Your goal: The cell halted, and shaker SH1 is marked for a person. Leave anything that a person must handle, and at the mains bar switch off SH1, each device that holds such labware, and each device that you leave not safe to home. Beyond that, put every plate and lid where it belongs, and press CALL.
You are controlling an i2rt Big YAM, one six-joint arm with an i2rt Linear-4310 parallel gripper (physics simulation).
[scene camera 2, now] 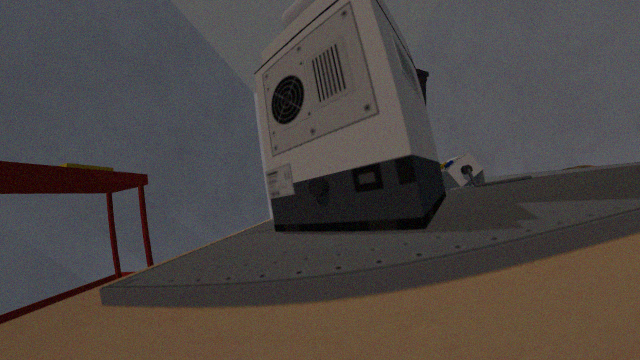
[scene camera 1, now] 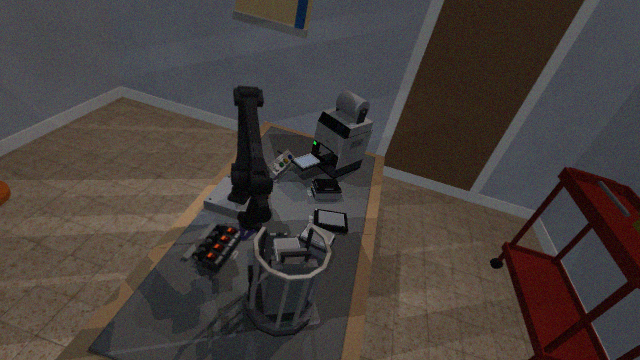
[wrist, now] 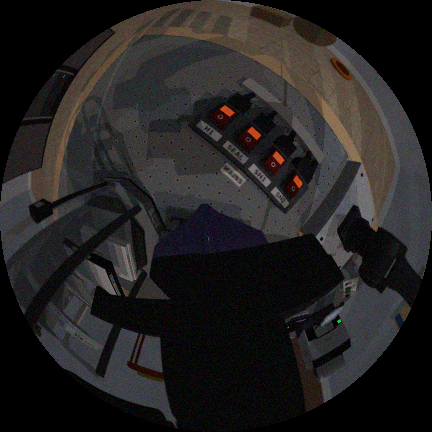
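Seen in the pictures: gripper, fingertip midpoint: (scene camera 1: pixel 243 240) (wrist: pixel 204 209); arm's base, link origin: (scene camera 1: pixel 240 195) (wrist: pixel 350 228).
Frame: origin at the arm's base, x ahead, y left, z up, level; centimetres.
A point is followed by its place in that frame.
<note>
My gripper (scene camera 1: pixel 246 232) @(y -32.8, x 16.0, z 8.9 cm) (wrist: pixel 204 209) @(y -32.8, x 16.0, z 8.9 cm) is shut and empty. It hangs low over the perforated deck, just beside the mains bar (scene camera 1: pixel 214 247) @(y -34.2, x 4.8, z 0.9 cm). In the wrist view the bar's four rocker switches show, labelled H1 (wrist: pixel 222 114) @(y -38.3, x 6.0, z 1.3 cm), SEAL (wrist: pixel 250 137) @(y -33.2, x 6.2, z 1.3 cm), SH1 (wrist: pixel 273 160) @(y -28.6, x 6.5, z 1.3 cm) and SH2 (wrist: pixel 294 185) @(y -23.4, x 6.7, z 1.3 cm). All are lit orange. SH2 is the closest to my fingertips. A white plate (scene camera 1: pixel 306 160) @(y 34.3, x 22.1, z 8.0 cm) lies on the sealer's (scene camera 1: pixel 342 134) @(y 43.3, x 36.8, z 25.0 cm) (scene camera 2: pixel 344 116) @(y 70.7, x 38.8, z 9.0 cm) tray. A dark station (scene camera 1: pixel 326 188) @(y 22.0, x 37.7, z 3.2 cm) and a black-framed station holding a white plate (scene camera 1: pixel 331 220) @(y 4.2, x 45.3, z -0.8 cm) stand on the deck to the right.
The plate hotel (scene camera 1: pixel 286 273) @(y -52.0, x 37.7, z 24.4 cm), a round cage with plates inside, stands right next to my gripper. The button box (scene camera 1: pixel 281 163) @(y 30.8, x 9.4, z 3.4 cm) (scene camera 2: pixel 463 172) @(y 45.0, x 10.7, z 0.1 cm) sits by the sealer. A red cart (scene camera 1: pixel 536 286) (scene camera 2: pixel 66 181) stands off the table at the right.
</note>
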